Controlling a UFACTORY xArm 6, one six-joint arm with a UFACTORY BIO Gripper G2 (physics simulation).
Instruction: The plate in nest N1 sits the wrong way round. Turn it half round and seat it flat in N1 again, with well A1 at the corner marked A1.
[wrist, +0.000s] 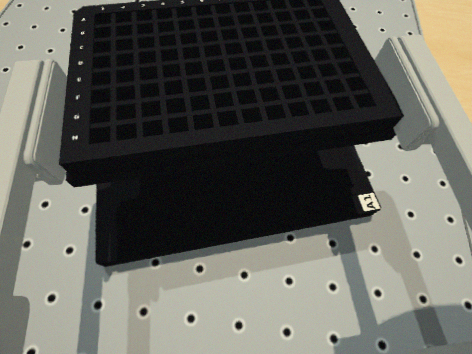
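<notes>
A black well plate (146, 95) is part of what I see here. So is a black nest (200, 208).
</notes>
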